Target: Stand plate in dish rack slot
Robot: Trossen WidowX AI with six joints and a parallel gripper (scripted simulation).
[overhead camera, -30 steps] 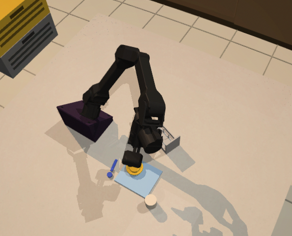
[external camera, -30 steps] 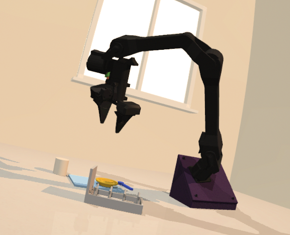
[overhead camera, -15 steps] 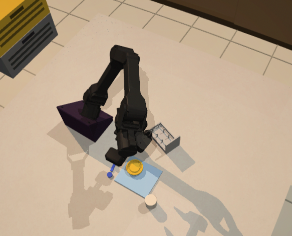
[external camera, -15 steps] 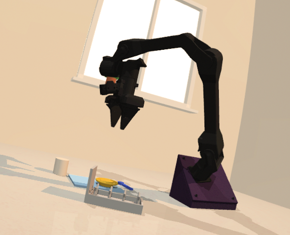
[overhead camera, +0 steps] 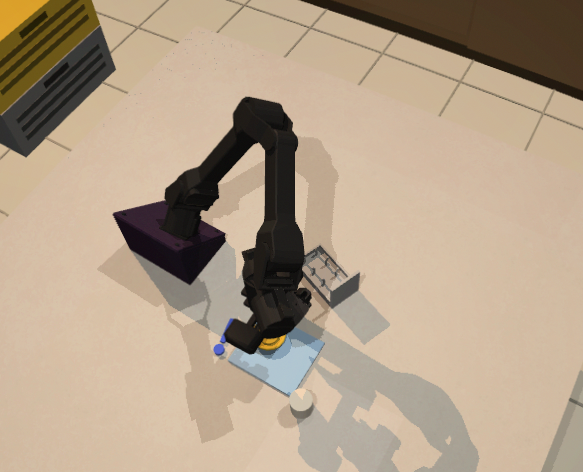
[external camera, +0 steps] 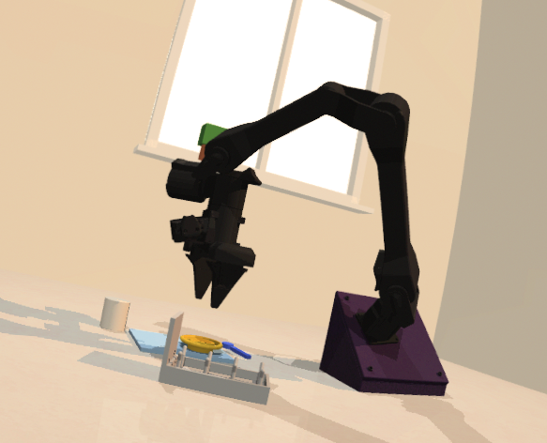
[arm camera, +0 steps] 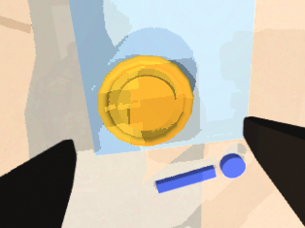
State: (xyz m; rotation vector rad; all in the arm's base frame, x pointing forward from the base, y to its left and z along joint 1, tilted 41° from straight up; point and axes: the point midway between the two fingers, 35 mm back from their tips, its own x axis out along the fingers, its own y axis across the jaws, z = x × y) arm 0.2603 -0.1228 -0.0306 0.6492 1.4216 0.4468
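Now: the yellow plate 7 cm below my gripper tip. Round my gripper tip: blue spoon (9 cm behind, 4 cm to the right, 8 cm below); then cream cup (12 cm ahead, 10 cm to the right, 6 cm below); then light blue mat (2 cm ahead, 2 cm to the right, 8 cm below).
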